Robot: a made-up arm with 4 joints.
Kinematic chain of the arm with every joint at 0, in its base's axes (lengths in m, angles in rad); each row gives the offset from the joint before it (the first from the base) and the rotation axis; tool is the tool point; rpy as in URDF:
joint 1: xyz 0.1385 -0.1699 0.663 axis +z
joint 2: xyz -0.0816 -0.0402 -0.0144 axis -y
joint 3: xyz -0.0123 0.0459 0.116 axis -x
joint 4: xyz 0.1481 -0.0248 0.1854 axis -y
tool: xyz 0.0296 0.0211 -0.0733 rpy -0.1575 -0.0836 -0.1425
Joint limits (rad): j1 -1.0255..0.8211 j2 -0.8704..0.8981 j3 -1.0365..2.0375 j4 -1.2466..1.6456
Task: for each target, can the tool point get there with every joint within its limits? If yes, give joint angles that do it. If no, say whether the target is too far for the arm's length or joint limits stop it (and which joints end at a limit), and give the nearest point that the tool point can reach.
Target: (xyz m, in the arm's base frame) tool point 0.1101 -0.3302 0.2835
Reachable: no: joint limits stop it (at a limit: joint 1, joint 2, joint 3) | nearest point 0.1362 -0.3925 0.6138 | short by 0.337 m
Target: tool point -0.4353 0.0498 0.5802
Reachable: no: too far | nearest point -0.0578 -0.0947 0.8125 | short by 0.466 m
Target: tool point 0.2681 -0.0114 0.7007
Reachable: yes | joints 0.4510 -0.6578 0.7683 0.2050
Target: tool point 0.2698 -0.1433 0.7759
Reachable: yes | joints -0.5310 -0.3579 0.9326 -0.5174
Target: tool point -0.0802 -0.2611 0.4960
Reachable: no: joint limits stop it (at a limit: joint 1, joint 2, joint 3, joint 4) | nearest point 0.0539 -0.0743 0.6287 | short by 0.266 m
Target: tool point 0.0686 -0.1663 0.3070
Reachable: no: joint limits stop it (at a limit: joint 1, joint 2, joint 3) | nearest point 0.0712 0.0089 0.5081 | short by 0.267 m
